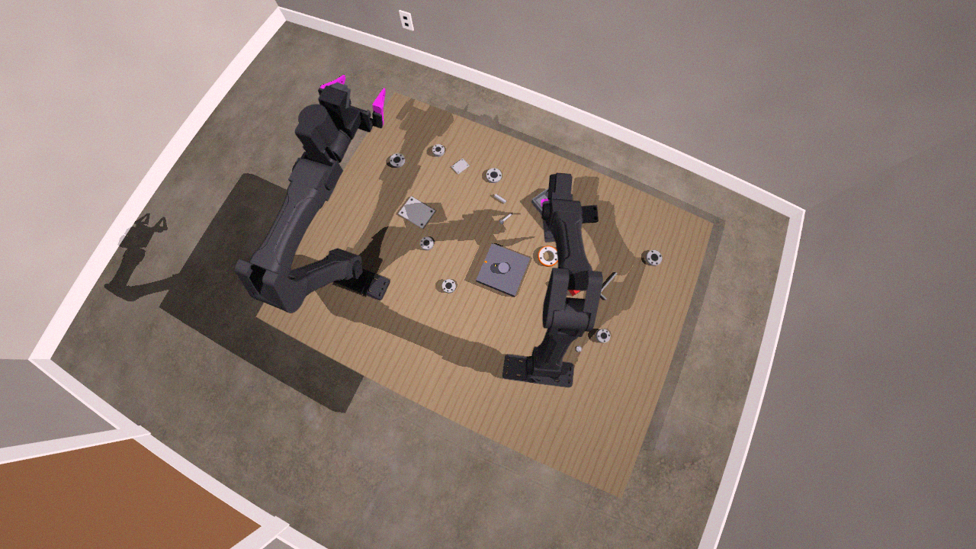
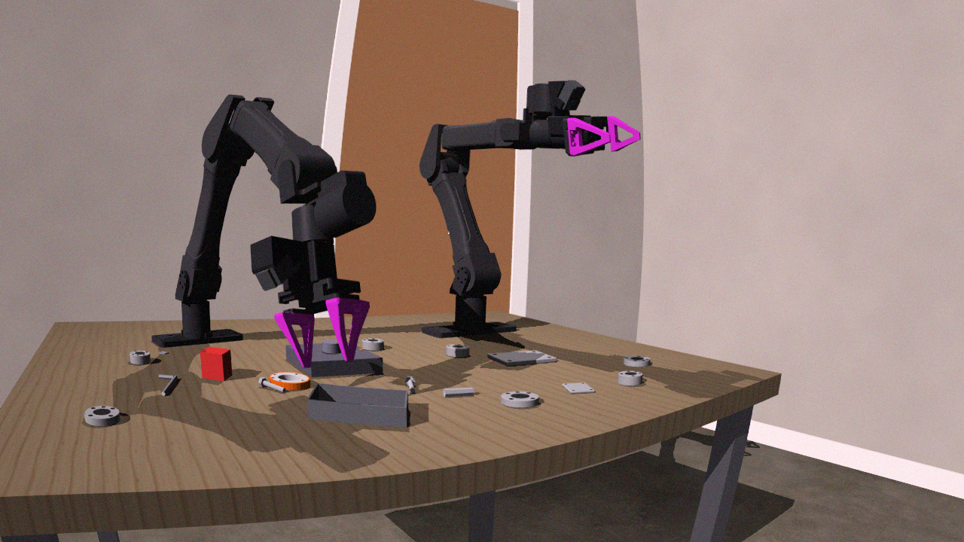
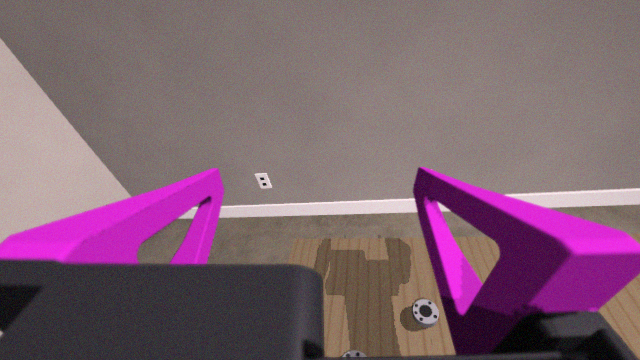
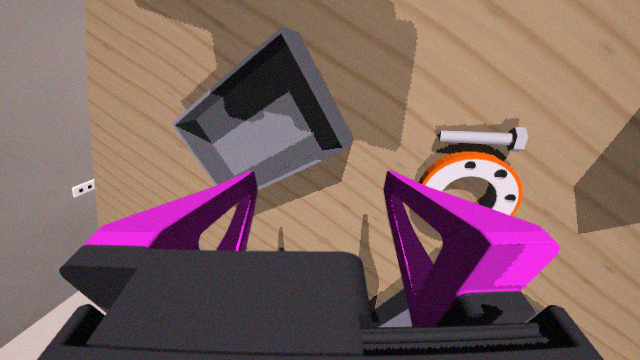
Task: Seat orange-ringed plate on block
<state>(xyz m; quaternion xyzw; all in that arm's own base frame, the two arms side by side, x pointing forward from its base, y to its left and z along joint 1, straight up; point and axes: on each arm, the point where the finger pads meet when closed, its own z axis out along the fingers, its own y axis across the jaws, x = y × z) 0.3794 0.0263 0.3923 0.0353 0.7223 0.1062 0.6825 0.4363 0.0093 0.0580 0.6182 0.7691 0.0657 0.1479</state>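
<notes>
My right hand is 9 cm past the orange-ringed plate, 3 cm to the left of it and 5 cm above it. From my right hand the other things lie so: red cube (14 cm behind, 14 cm to the right, 4 cm below); grey box (6 cm ahead, 2 cm to the left, 5 cm below); grey block (19 cm behind, 10 cm to the left, 4 cm below).
</notes>
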